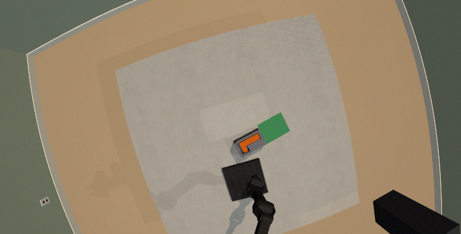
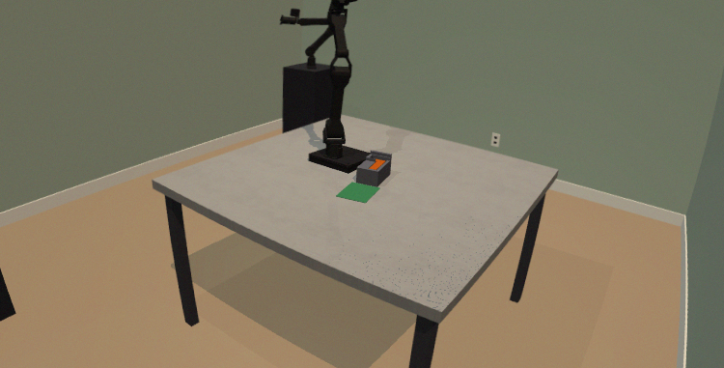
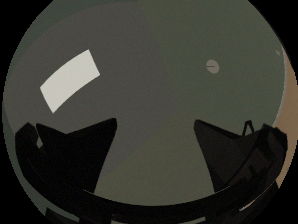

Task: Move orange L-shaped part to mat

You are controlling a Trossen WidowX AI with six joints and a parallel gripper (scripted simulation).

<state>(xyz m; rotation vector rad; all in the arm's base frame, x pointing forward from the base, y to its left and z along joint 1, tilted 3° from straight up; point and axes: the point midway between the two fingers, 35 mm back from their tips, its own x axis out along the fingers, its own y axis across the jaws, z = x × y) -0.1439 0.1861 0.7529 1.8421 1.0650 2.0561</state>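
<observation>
Now: the orange L-shaped part 37 cm ahead of my gripper tip, 27 cm to the right of it and 75 cm below it. From my gripper tip the other things lie so: green mat 40 cm ahead, 44 cm to the right, 81 cm below.
</observation>
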